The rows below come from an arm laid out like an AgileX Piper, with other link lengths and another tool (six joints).
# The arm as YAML. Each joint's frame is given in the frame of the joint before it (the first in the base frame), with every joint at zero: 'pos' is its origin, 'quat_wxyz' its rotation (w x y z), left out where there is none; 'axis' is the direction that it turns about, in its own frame. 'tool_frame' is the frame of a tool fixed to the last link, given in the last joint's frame.
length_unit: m
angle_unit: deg
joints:
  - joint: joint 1
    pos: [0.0, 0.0, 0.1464]
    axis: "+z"
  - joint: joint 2
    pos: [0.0, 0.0, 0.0]
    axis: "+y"
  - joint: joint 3
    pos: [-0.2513, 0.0, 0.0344]
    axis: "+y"
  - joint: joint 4
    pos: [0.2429, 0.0, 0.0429]
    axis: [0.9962, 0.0, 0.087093]
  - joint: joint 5
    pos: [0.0, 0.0, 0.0]
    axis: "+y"
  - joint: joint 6
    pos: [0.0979, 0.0, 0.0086]
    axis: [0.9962, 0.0, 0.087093]
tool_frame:
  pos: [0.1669, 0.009, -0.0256]
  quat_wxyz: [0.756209, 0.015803, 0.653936, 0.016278]
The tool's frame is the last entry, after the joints.
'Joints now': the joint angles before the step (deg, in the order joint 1, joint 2, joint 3, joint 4, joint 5, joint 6). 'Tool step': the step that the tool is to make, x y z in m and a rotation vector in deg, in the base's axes. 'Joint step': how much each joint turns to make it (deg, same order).
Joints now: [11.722, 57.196, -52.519, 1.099, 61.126, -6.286]
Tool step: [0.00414, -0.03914, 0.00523, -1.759, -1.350, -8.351]
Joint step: [-7.305, -1.516, 0.000, -2.500, 0.430, 1.150]
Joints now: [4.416, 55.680, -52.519, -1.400, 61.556, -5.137]
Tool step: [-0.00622, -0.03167, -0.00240, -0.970, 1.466, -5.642]
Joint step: [-7.938, -0.002, 0.000, 0.355, 1.424, -2.662]
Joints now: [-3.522, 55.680, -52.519, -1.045, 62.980, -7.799]
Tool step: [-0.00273, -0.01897, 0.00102, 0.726, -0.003, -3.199]
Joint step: [-7.513, 0.001, -0.261, 3.036, 0.384, -4.801]
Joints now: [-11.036, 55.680, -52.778, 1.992, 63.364, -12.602]
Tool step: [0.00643, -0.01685, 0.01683, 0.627, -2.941, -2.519]
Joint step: [-7.155, -0.001, -2.816, 3.879, 0.438, -5.051]
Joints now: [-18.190, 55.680, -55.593, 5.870, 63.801, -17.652]
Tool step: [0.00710, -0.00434, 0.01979, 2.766, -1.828, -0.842]
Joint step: [-5.968, 1.846, -4.954, 5.778, 3.093, -4.738]
